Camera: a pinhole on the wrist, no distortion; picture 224 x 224 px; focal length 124.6 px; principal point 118.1 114.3 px. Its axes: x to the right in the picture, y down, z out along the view. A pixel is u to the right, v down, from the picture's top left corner.
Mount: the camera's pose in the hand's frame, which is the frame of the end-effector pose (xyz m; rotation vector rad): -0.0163 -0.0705 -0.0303 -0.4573 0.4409 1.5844
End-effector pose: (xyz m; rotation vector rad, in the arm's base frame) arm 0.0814 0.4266 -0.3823 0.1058 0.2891 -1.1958
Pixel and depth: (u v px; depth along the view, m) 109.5 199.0 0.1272
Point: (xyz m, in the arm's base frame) 0.0461 0.4971 -0.2733
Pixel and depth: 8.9 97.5 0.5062
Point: 0.0521 0.1612 0.2205
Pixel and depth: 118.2 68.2 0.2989
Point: 0.2368 0.3332 -0.2015
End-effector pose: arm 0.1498 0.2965 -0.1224 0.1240 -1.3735 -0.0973
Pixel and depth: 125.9 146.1 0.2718
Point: -0.0551 0.3887 -0.1646
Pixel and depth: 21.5 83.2 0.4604
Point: -0.3680 0.1494 0.0682
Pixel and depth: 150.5 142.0 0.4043
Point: -0.1243 0.5334 -0.1593
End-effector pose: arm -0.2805 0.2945 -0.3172 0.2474 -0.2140 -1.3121
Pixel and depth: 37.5 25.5 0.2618
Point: -0.3773 0.0967 -0.0654
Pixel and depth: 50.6 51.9 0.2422
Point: -0.3664 0.1677 -0.0961
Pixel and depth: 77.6 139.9 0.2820
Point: -0.3741 0.3540 -0.0729
